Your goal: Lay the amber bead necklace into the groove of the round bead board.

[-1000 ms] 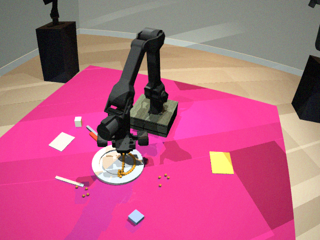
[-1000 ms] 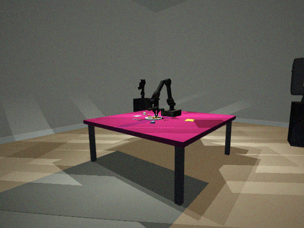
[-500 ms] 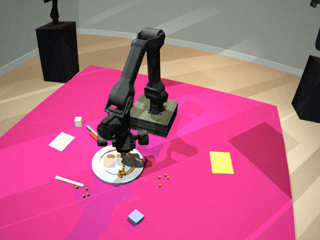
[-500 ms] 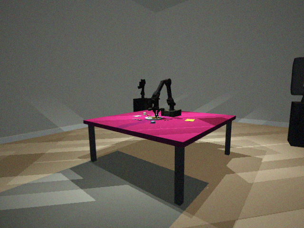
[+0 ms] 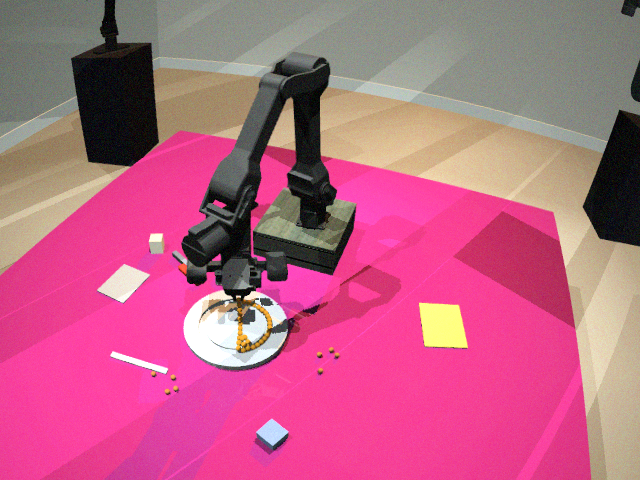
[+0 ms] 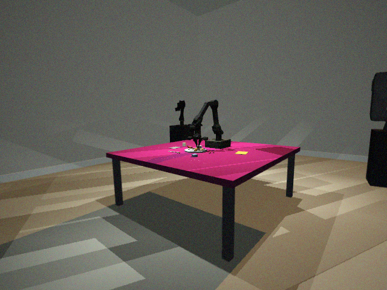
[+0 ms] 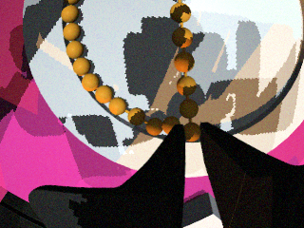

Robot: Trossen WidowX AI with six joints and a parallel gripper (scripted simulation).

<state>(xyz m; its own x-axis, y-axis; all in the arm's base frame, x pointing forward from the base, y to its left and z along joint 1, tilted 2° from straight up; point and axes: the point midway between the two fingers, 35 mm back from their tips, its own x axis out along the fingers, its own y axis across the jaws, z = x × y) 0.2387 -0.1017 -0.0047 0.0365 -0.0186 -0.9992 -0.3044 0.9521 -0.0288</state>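
Right now the round bead board is 6 cm ahead of my gripper tip, 1 cm to the left of it and 1 cm below it. The rest, counted from my gripper tip: white block: 10 cm behind, 4 cm to the right, 1 cm below; red-handled tool: 8 cm behind, 14 cm to the right, 2 cm below; white strip: 19 cm ahead, 14 cm to the right, 2 cm below.
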